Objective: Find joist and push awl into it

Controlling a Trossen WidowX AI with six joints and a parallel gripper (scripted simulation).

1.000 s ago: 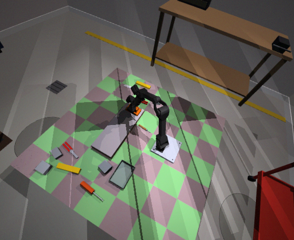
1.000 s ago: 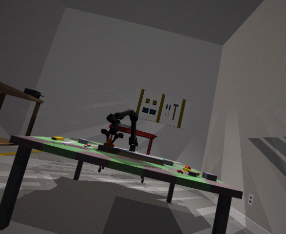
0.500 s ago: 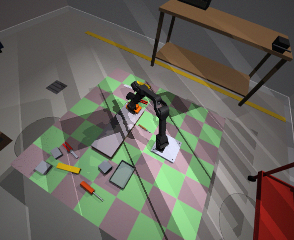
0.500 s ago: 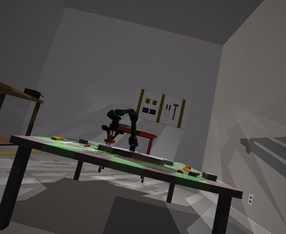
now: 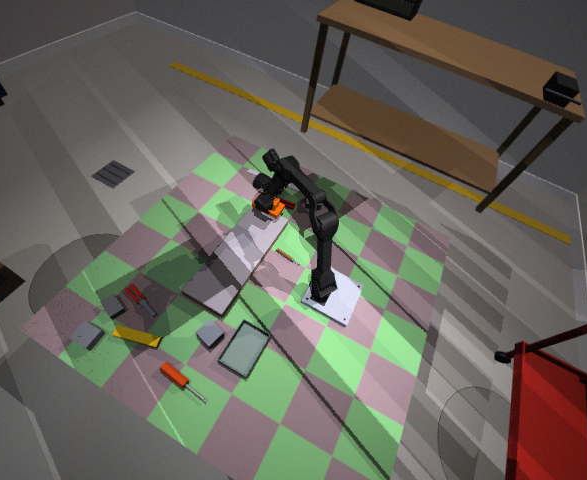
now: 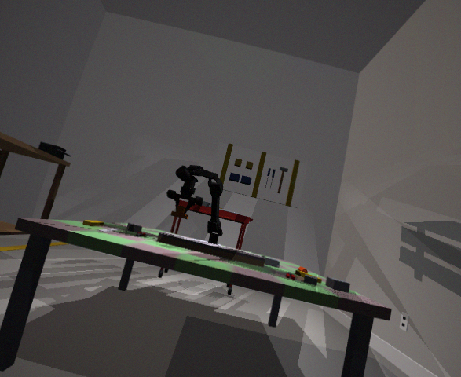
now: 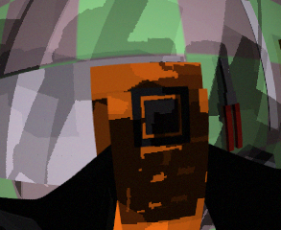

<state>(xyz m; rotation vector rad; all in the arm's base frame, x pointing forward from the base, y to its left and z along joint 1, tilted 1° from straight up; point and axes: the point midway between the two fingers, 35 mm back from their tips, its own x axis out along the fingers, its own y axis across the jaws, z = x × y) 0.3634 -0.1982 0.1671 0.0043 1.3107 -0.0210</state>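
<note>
Right now the glass-like tray is 210 mm behind my gripper tip, 510 mm to the left of it and 150 mm below it. From my gripper tip the other things lie so: awl: 190 mm behind, 100 mm to the left, 150 mm below; ruler: 100 mm ahead, 280 mm to the right, 160 mm below; orange stud finder: 10 mm ahead, 20 mm above.
</note>
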